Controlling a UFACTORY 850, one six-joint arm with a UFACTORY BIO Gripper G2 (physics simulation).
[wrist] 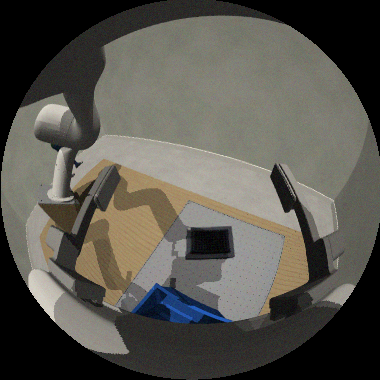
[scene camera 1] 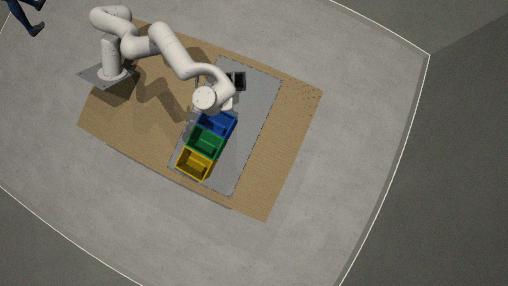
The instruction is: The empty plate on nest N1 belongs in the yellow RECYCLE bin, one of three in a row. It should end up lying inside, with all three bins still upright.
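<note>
The dark plate (scene camera 1: 240,81) (wrist: 210,242) lies in nest N1, whose dark grey rim (wrist: 232,249) surrounds it. In scene camera 1 the arm partly covers them. My gripper (wrist: 192,186) is open and empty, its two fingers wide apart at left and right of the wrist view. It hangs above the board; the plate shows between and below its fingertips in that view. In scene camera 1 the arm mostly hides the gripper. The yellow bin (scene camera 1: 195,164) stands upright at the lower end of the row and does not show in the wrist view.
The green bin (scene camera 1: 205,142) stands upright in the middle of the row. The blue bin (scene camera 1: 218,124) (wrist: 180,307) stands upright nearest the nest, close below my wrist. The bins stand on a grey perforated board (scene camera 1: 255,107) (wrist: 260,255) on the wooden table top (scene camera 1: 280,140) (wrist: 135,215).
</note>
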